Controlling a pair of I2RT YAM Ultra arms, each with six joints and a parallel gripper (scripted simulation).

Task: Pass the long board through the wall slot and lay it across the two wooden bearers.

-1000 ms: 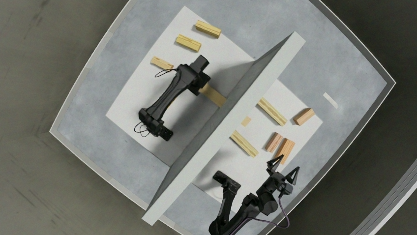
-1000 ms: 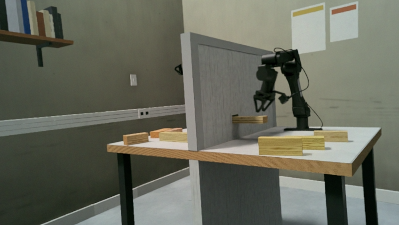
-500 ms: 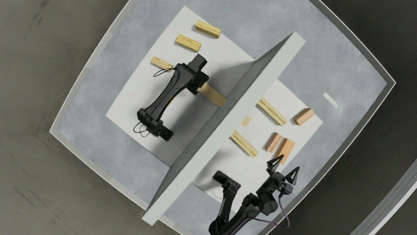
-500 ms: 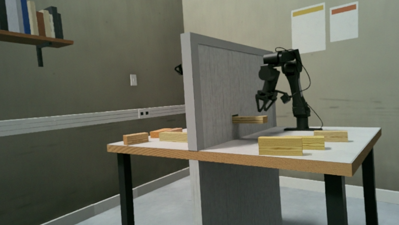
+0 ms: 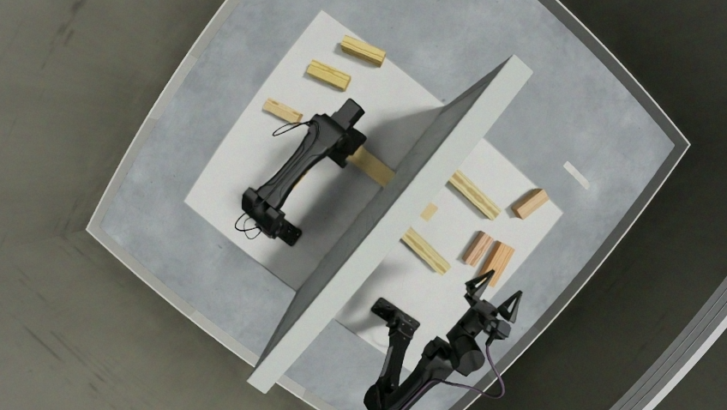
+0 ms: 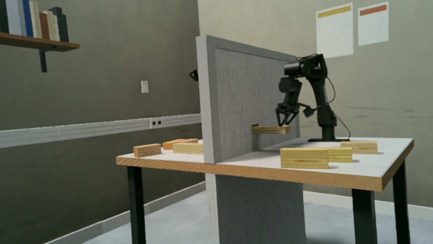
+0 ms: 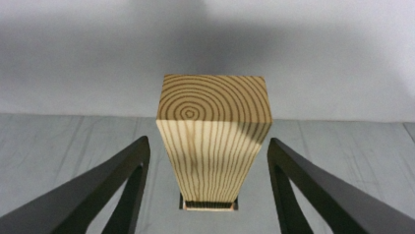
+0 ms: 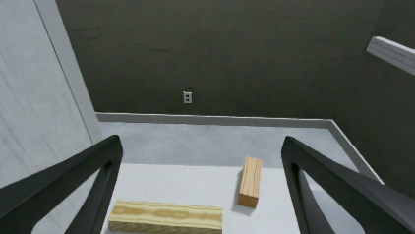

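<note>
The long board is 1 cm ahead of my right hand, 34 cm to the left of it and 31 cm below it. Also, from my right hand: offcut (28 cm ahead, 12 cm to the right, 38 cm below); wooden bearer (17 cm ahead, 9 cm to the left, 39 cm below).
</note>
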